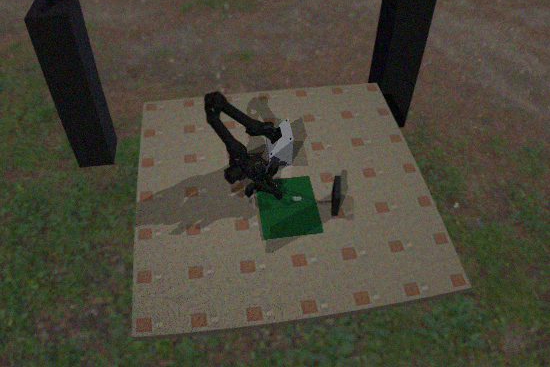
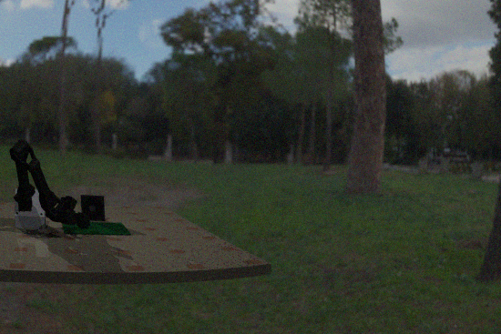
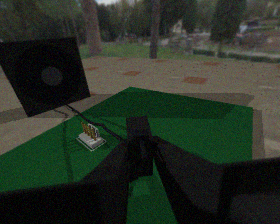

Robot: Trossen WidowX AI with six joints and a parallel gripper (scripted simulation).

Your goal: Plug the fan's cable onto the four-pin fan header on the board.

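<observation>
Right now my gripper tip is 40 mm short of the green board, 40 mm to the right of it and 60 mm above it. From my gripper tip the other things lie so: dark plug: 10 mm below; black fan: 60 mm ahead, 230 mm to the left, 10 mm above.
</observation>
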